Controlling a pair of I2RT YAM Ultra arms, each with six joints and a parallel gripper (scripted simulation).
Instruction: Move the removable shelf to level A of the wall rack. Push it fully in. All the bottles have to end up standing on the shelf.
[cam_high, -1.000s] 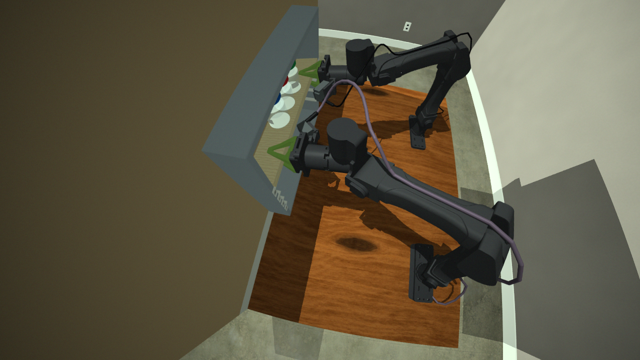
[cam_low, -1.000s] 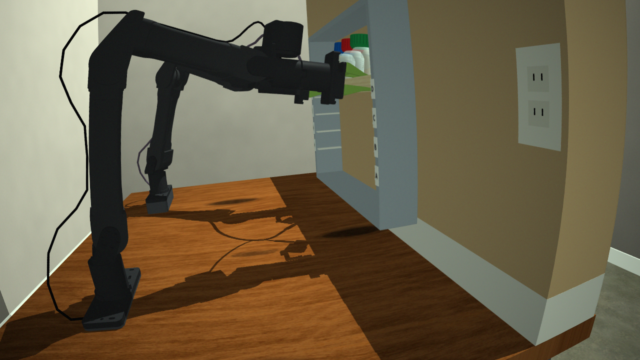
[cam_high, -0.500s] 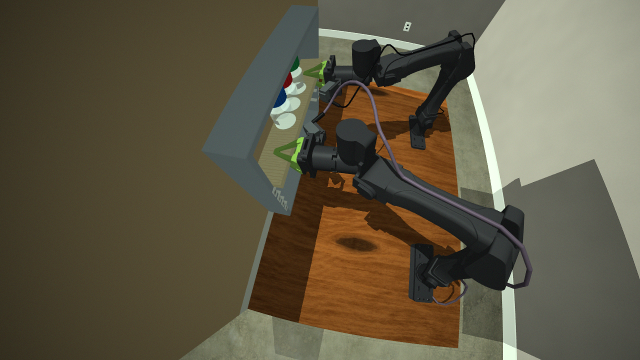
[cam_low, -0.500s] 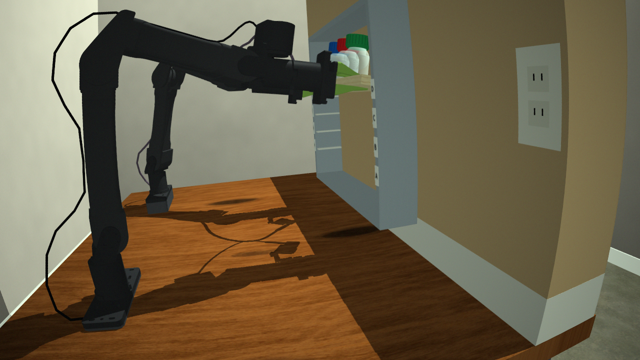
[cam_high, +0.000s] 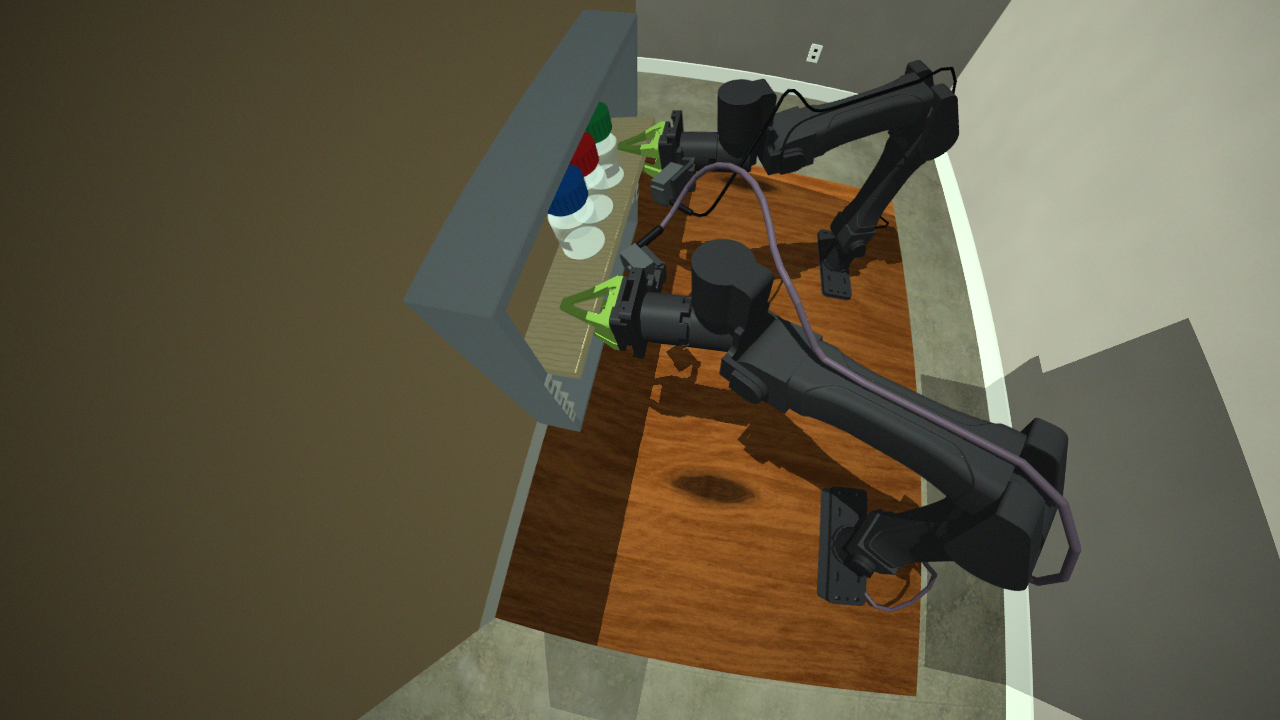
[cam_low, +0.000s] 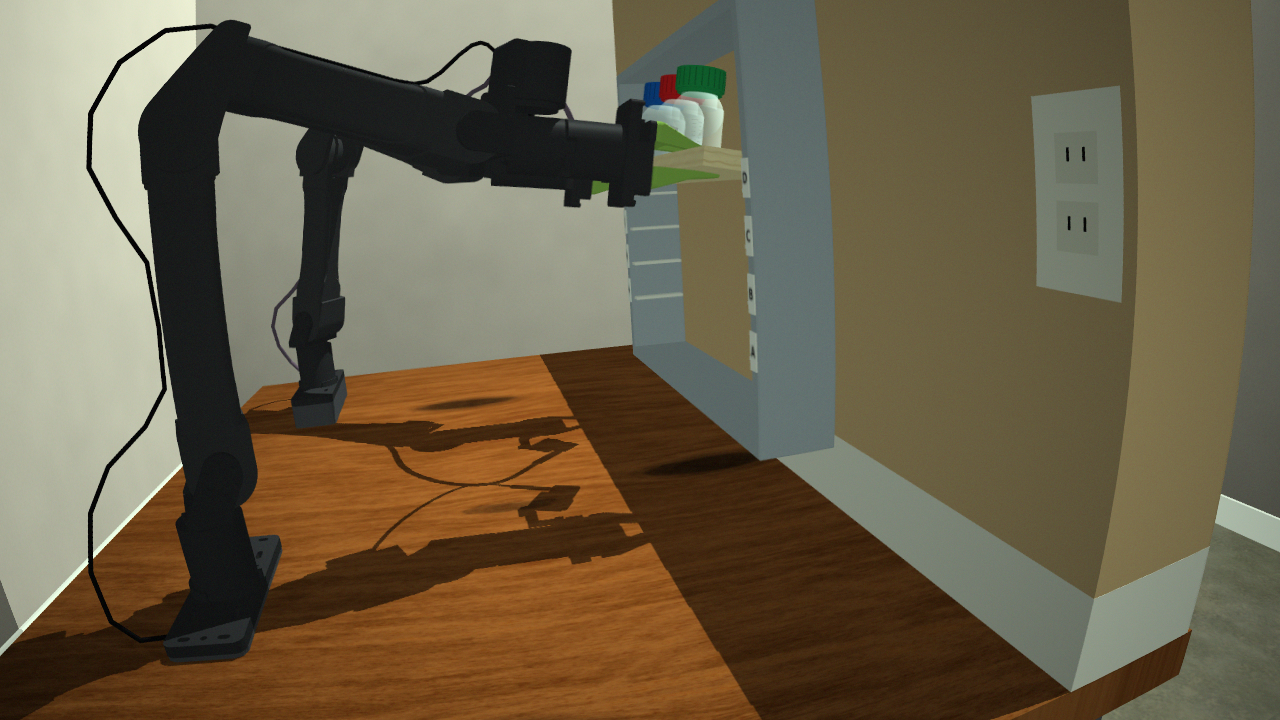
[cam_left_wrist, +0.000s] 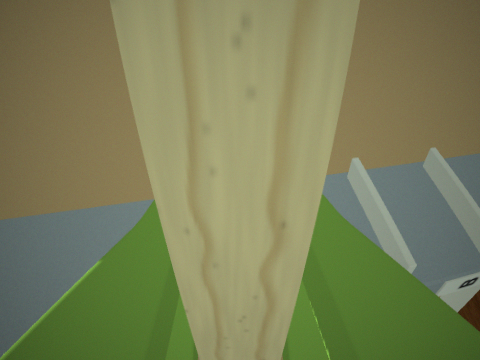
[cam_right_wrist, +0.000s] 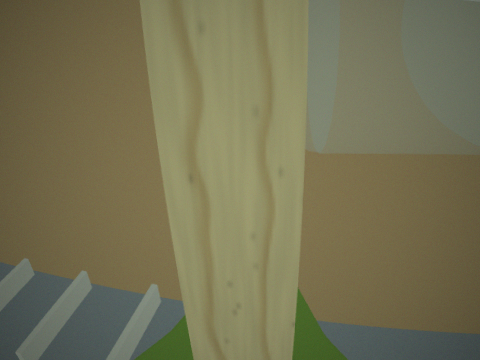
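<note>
The green-capped bottle is 2 cm ahead of my right hand, 8 cm to the left of it and 6 cm above it. From my right hand the other things lie so: red-capped bottle: 2 cm ahead, 14 cm to the left, 6 cm above; then wooden shelf: 1 cm ahead, 15 cm to the left; then grey wall rack: 4 cm ahead, 15 cm to the left, 5 cm below.
Now: the blue-capped bottle 10 mm ahead of my left hand, 90 mm to the right of it and 60 mm above it. Round my left hand: red-capped bottle (10 mm ahead, 150 mm to the right, 50 mm above); wooden shelf (150 mm to the right); grey wall rack (40 mm ahead, 150 mm to the right, 50 mm below).
</note>
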